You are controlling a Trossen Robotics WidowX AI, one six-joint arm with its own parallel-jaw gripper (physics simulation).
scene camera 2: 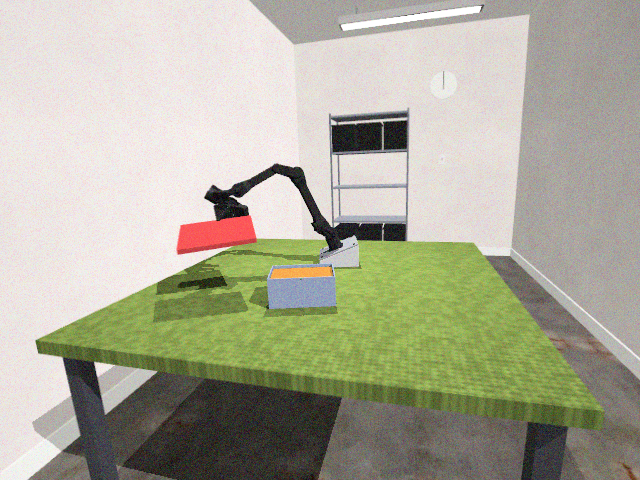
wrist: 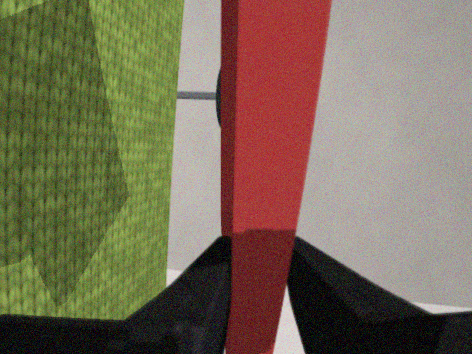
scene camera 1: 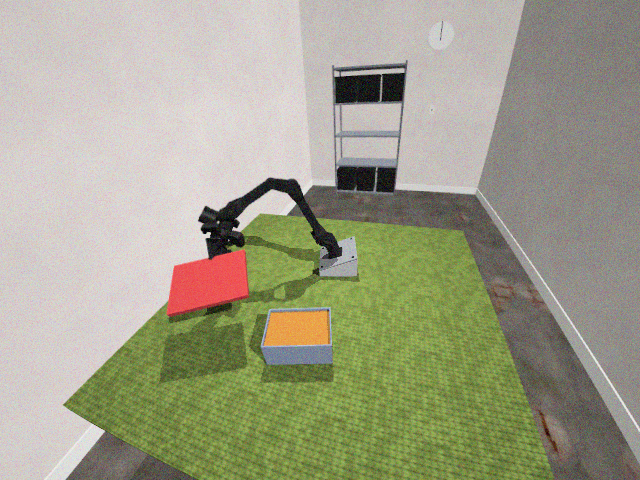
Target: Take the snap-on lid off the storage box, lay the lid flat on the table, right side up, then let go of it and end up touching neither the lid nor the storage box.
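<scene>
The red lid [scene camera 1: 209, 283] [scene camera 2: 217, 235] [wrist: 272, 125] is held in the air above the left part of the table, to the left of the storage box. It is tilted, its far edge higher than its near edge. My gripper [scene camera 1: 219, 255] [wrist: 257, 248] is shut on the lid's far edge; in the wrist view one black finger presses on each side of it. In scene camera 2 the fingertips are hidden behind the lid. The light blue storage box [scene camera 1: 297, 354] [scene camera 2: 301, 293] stands upright and open on the table, with an orange surface inside. The lid and the box are apart.
The green table [scene camera 1: 413, 372] [scene camera 2: 413, 341] carries the arm's grey base [scene camera 1: 341, 266] [scene camera 2: 343, 255] behind the box. A wall [scene camera 1: 129, 103] runs along the table's left side. A shelf unit [scene camera 1: 367, 134] [scene camera 2: 369, 186] stands at the back wall.
</scene>
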